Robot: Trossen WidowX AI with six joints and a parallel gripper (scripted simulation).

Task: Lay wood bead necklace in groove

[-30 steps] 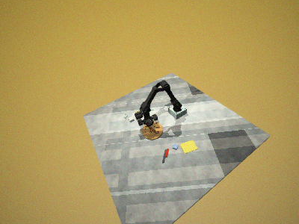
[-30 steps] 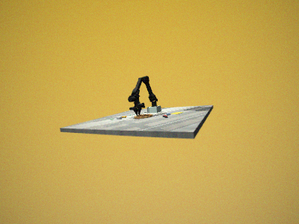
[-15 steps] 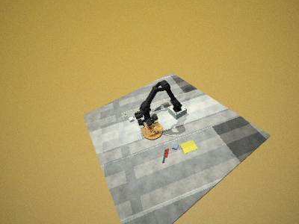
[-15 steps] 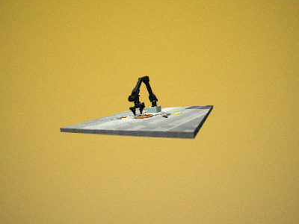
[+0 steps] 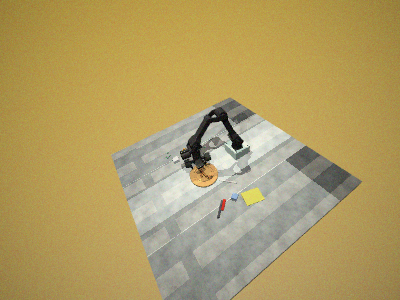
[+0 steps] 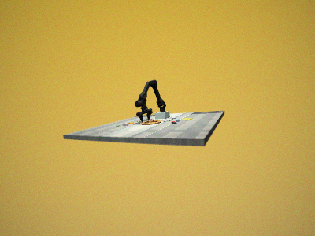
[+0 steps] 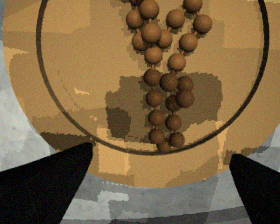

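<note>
Right now the round bead board is 1 cm behind my gripper tip, 7 cm to the left of it and 1 cm below it. From my gripper tip the other things lie so: thin grey stick: 13 cm behind, 19 cm to the left, 2 cm below; then small blue block: 11 cm behind, 31 cm to the left, 1 cm below; then grey piece: 13 cm ahead, 16 cm to the right, 1 cm below.
</note>
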